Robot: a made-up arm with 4 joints.
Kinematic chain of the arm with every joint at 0, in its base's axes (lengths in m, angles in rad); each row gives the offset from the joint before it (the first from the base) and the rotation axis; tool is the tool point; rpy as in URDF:
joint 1: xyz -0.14 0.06 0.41 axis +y
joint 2: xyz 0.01 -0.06 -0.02 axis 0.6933 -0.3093 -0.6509
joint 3: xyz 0.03 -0.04 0 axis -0.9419 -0.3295 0.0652
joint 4: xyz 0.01 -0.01 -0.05 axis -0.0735 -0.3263 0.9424
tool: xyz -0.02 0.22 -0.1 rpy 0 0 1.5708
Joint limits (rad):
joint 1: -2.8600..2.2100
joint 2: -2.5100..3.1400
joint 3: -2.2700..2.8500
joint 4: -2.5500..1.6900
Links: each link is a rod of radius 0.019 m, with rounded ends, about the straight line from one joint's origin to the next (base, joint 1, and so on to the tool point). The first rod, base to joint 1, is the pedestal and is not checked.
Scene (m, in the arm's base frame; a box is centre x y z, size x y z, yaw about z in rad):
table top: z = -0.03
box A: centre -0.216 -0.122 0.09 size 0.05 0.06 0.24 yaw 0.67
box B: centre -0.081 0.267 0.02 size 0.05 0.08 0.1 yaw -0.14
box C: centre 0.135 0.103 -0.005 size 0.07 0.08 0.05 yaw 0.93
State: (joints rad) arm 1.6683 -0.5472 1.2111 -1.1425
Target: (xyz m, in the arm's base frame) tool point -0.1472 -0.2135 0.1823
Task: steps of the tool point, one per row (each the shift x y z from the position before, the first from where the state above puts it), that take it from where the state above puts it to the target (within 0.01 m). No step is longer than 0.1 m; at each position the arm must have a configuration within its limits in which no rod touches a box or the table.
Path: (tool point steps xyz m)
1: 0.0590 0.0197 -0.0460
2: 0.0661 -0.0020 -0.0299
3: 0.0715 -0.0238 -0.0113
4: 0.0746 -0.0431 0.0150
5: -0.0059 0.0314 -0.0122
6: -0.0016 0.0144 -0.0029
7: -0.0010 -0.0034 0.0026
8: -0.0043 -0.0190 0.0070
9: -0.0101 -0.0308 0.0122
10: -0.0158 -0.0377 0.0193
11: -0.0193 -0.0402 0.0286
12: -0.0188 -0.0385 0.0388

